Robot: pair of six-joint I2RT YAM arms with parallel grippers.
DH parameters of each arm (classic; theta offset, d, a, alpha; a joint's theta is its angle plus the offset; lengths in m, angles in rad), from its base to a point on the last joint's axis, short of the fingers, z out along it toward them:
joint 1: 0 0.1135 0.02 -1.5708
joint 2: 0 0 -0.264 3.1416
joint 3: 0.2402 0 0.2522 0
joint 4: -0.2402 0 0.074 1.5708
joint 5: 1.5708 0 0 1.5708
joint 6: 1.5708 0.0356 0 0
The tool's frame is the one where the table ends.
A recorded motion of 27 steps. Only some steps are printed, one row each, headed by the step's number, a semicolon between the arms.
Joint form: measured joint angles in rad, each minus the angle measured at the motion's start. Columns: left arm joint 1, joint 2, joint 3, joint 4, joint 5, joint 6; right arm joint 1, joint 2, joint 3, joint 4, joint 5, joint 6.
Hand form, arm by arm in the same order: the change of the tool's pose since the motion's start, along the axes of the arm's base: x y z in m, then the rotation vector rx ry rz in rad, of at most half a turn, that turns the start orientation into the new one. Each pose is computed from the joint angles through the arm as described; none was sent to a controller.
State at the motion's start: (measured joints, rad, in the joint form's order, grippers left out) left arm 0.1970 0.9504 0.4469 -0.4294 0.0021 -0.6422; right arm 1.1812 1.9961 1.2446 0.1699 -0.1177 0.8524
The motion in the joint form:
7: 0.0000 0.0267 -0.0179 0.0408 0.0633 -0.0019; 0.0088 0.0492 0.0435 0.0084 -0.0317 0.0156
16: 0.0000 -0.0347 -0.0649 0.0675 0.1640 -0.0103; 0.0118 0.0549 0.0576 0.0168 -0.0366 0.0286
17: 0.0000 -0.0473 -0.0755 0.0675 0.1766 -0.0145; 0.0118 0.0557 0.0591 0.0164 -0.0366 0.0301
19: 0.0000 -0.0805 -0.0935 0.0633 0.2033 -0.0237; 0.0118 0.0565 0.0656 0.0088 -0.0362 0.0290
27: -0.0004 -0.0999 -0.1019 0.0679 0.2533 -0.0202; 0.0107 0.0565 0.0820 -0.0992 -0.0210 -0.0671
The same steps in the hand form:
7: 0.0026 -0.0018 -0.0070 -0.0518 -0.0064 -0.0361; -0.0005 0.0121 -0.0066 0.0120 0.0279 0.0268
16: -0.0053 -0.0070 -0.0099 -0.1264 -0.0623 -0.0920; -0.0007 0.0157 -0.0039 0.0308 0.0346 0.0272
17: -0.0075 -0.0079 -0.0113 -0.1383 -0.0662 -0.0965; -0.0006 0.0160 -0.0038 0.0314 0.0357 0.0264
19: -0.0121 -0.0097 -0.0122 -0.1621 -0.0809 -0.1065; -0.0003 0.0167 -0.0028 0.0293 0.0354 0.0267
27: -0.0138 -0.0119 -0.0115 -0.1945 -0.1030 -0.1421; -0.0007 0.0129 -0.0074 -0.0761 -0.0146 0.0664

